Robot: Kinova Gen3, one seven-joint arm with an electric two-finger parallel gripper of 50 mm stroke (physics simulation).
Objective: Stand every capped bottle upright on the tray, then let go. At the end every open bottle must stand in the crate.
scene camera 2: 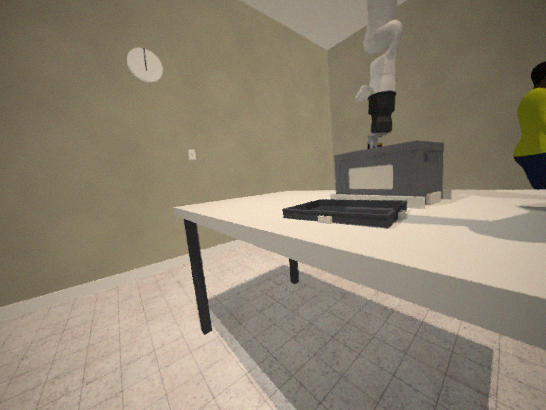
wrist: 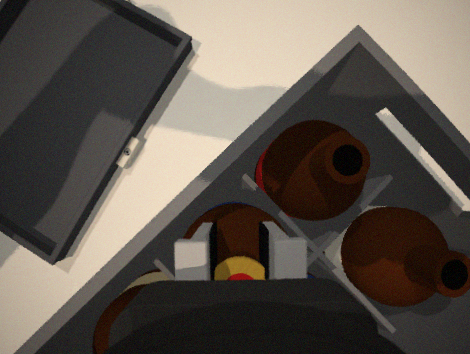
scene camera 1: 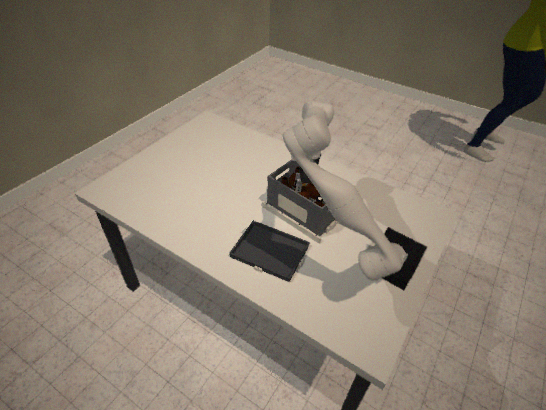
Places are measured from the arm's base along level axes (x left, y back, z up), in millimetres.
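Pixels of known places: gripper, fingertip midpoint: (scene camera 2: pixel 372 154) (wrist: pixel 238 242) (scene camera 1: pixel 297 188).
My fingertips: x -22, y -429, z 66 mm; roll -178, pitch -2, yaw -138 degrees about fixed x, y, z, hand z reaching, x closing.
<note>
Ahead of a thing's pixels: the offset from my fingertips to its middle. "pt": to the spot under its first point.
The grey crate {dx -53, dy +16, dz -71 mm} (scene camera 1: pixel 274 193) (scene camera 2: pixel 415 175) (wrist: pixel 200 187) stands on the table and holds brown bottles. My gripper (scene camera 2: pixel 375 142) (wrist: pixel 238 242) is shut on a capped bottle {dx -11, dy +12, dz -43 mm} (wrist: pixel 238 227) with a gold and red cap {dx -11, dy +13, dz +31 mm} (wrist: pixel 239 266). In scene camera 2 the fingertips show just above the crate's rim; the bottle's lower part is hidden inside. Two open bottles {dx -16, dy -72, dz -73 mm} (wrist: pixel 312 170) {dx -105, dy -65, dz -73 mm} (wrist: pixel 395 255) stand in the crate beside it. Another bottle {pt dx +29, dy +104, dz -48 mm} (wrist: pixel 101 320) shows partly at lower left in the wrist view; its top is hidden. The black tray {dx +217, dy +32, dz -146 mm} (scene camera 1: pixel 270 250) (scene camera 2: pixel 337 219) (wrist: pixel 60 100) holds no bottle.
Thin dividers {dx -101, dy -24, dz -108 mm} (wrist: pixel 362 302) separate the bottles in the crate. Pale strips (scene camera 1: pixel 295 223) (scene camera 2: pixel 380 200) lie along the crate's base, and small pale blocks (scene camera 2: pixel 325 219) (wrist: pixel 128 152) sit against the tray. A person (scene camera 1: pixel 520 75) (scene camera 2: pixel 531 125) is beyond the table.
</note>
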